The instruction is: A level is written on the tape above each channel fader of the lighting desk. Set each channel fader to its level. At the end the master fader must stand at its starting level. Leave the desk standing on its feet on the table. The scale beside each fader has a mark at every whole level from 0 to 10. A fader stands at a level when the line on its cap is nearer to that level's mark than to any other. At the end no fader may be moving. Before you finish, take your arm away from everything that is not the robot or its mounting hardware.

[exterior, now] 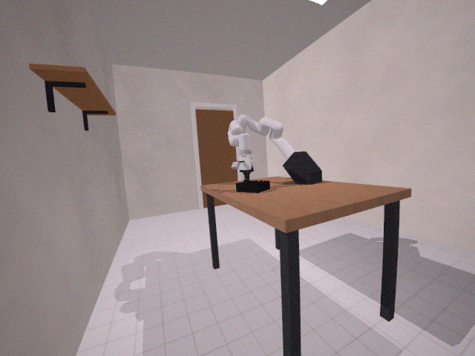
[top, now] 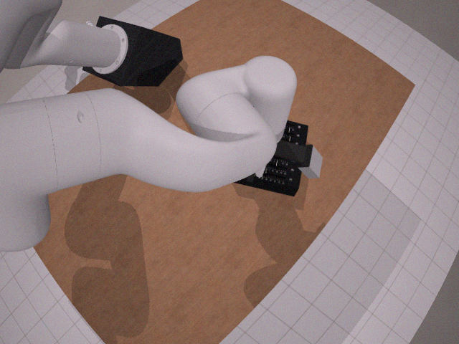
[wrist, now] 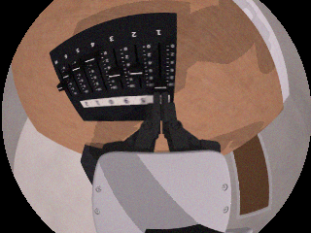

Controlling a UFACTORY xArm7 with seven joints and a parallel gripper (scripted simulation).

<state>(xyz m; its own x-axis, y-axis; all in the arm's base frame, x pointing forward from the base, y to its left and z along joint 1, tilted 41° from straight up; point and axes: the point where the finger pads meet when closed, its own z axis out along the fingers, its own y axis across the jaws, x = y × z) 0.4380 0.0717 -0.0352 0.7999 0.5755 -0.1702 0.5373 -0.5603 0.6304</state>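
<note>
Now: the fader 20 mm ahead of my hand, 10 mm to the left of it and 10 mm below it. Round my hand: master fader cap: 40 mm behind, 140 mm to the left, 10 mm below; then channel fader cap: 10 mm ahead, 60 mm to the left, 10 mm below.
</note>
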